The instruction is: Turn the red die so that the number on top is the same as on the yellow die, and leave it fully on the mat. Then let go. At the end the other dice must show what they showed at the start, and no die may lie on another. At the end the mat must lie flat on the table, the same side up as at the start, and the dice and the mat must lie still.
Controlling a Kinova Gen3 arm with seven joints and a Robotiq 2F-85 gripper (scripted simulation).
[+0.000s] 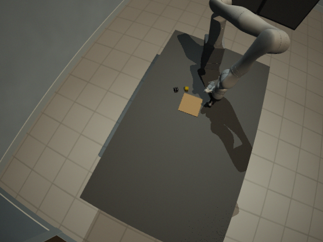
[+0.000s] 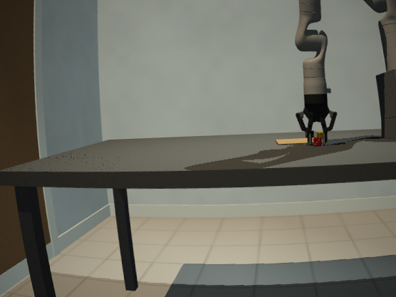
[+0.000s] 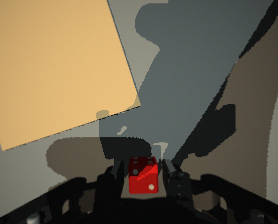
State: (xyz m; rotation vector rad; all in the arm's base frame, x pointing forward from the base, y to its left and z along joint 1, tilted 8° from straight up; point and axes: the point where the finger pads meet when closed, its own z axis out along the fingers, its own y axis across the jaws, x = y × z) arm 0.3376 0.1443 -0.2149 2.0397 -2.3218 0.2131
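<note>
The red die is 1 cm below my hand. From my hand the other things lie so: yellow die: 2 cm behind, 20 cm to the right, 1 cm below; tan mat: 7 cm ahead, 12 cm to the right, 2 cm below; black die: 2 cm ahead, 26 cm to the right, 1 cm below.
</note>
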